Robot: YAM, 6 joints.
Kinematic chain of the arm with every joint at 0, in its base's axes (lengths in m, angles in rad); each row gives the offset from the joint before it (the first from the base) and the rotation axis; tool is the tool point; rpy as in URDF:
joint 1: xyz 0 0 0.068 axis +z
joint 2: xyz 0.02 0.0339 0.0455 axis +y
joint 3: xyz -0.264 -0.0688 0 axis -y
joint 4: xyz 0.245 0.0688 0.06 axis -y
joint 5: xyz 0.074 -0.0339 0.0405 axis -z
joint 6: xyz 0.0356 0 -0.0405 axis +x
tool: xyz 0 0 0 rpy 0 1.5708 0
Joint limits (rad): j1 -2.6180..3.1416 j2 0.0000..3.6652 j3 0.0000..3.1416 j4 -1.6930..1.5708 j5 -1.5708..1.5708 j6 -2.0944..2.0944
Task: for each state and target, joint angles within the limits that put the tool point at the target. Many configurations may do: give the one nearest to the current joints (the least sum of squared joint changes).
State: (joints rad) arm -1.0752 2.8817 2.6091 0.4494 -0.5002 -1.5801
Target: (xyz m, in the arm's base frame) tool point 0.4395 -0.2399 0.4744
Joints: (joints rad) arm -0.5421 2.6505 3.0052 0.8308 -0.6396 -1.5801
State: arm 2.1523 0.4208 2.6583 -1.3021 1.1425 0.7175
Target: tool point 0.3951 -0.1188 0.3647
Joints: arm 2.7699 0.2285 2.6419 -1.4298 1.1719 0.7175
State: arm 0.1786 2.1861 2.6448 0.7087 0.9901 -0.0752
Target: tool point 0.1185 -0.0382 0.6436
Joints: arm -0.0526 2.0382 3.1416 1.4653 1.1121 -0.0752
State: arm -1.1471 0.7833 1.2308 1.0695 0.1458 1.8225
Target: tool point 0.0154 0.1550 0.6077
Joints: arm -1.6752 0.6487 1.6351 1.0635 0.0234 1.8225
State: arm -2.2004 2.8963 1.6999 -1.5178 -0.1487 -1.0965
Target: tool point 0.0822 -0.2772 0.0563
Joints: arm -1.3121 2.4430 1.3618 -1.6930 -0.2424 -1.0965
